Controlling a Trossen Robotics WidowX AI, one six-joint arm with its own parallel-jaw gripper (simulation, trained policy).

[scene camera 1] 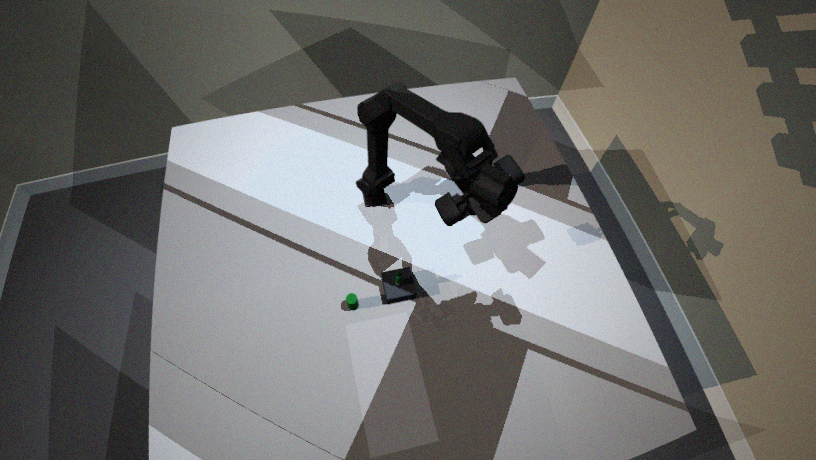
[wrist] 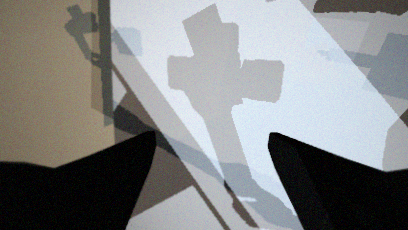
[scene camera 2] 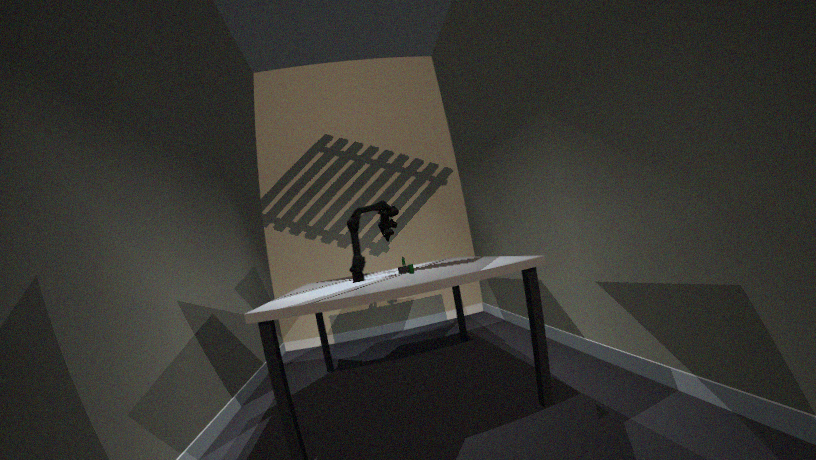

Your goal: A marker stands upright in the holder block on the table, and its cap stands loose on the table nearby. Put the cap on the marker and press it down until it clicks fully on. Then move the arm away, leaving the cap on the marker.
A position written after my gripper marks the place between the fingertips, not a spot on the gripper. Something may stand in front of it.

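My gripper (scene camera 1: 488,205) is visible to me, and I see my gripper (wrist: 212,139) in the wrist view too.
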